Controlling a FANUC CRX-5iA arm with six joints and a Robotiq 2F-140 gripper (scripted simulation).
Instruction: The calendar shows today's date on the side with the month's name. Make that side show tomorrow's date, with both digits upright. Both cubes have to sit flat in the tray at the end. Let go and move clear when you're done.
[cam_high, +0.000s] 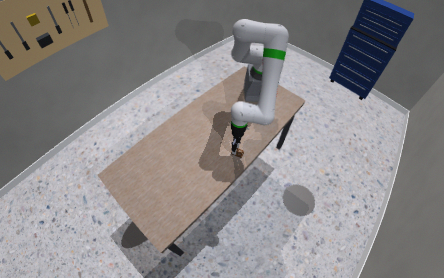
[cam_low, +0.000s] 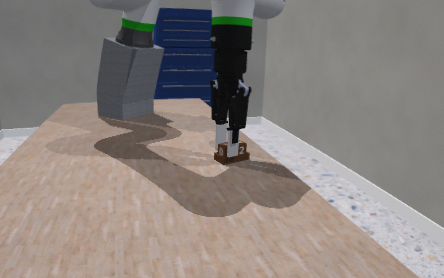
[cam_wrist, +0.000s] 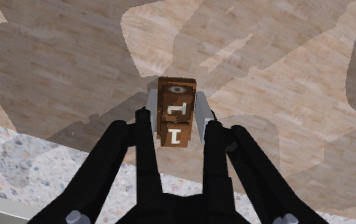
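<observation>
Now: hand 2 cm to the right of the brown calendar tray and 4 cm above it.
</observation>
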